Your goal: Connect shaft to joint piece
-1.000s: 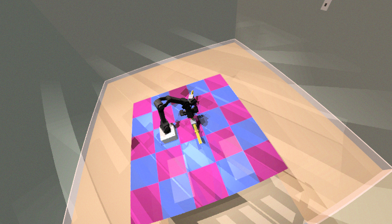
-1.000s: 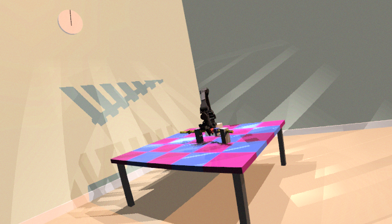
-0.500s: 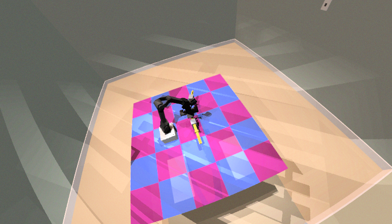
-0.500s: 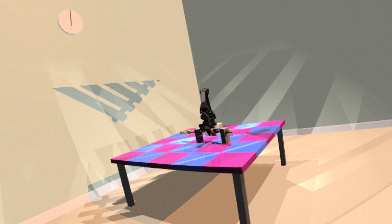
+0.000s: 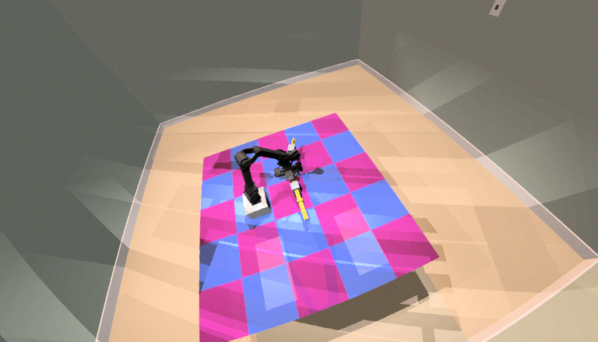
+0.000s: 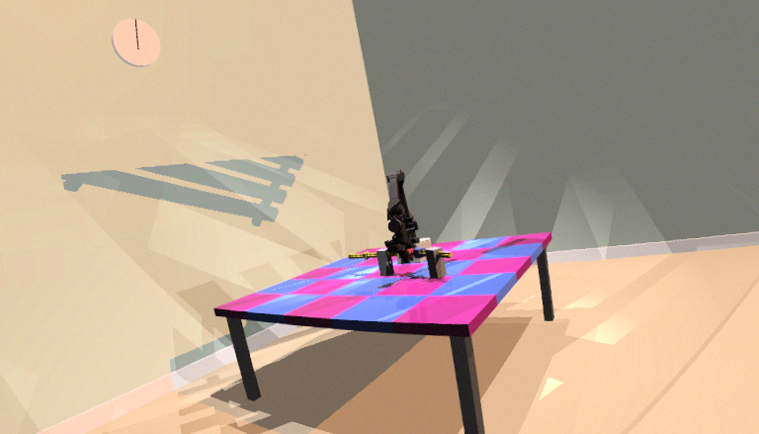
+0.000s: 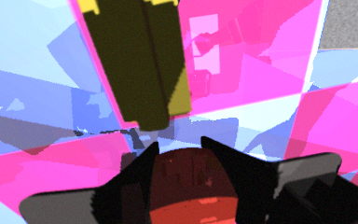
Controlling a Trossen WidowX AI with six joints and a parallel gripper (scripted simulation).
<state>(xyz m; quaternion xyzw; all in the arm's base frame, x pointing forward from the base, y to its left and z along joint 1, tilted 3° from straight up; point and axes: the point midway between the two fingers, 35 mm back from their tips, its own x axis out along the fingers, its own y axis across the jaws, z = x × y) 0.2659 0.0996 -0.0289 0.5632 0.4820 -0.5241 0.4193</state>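
The red-orange joint piece is 4 cm above my gripper tip and 1 cm to the left of it.
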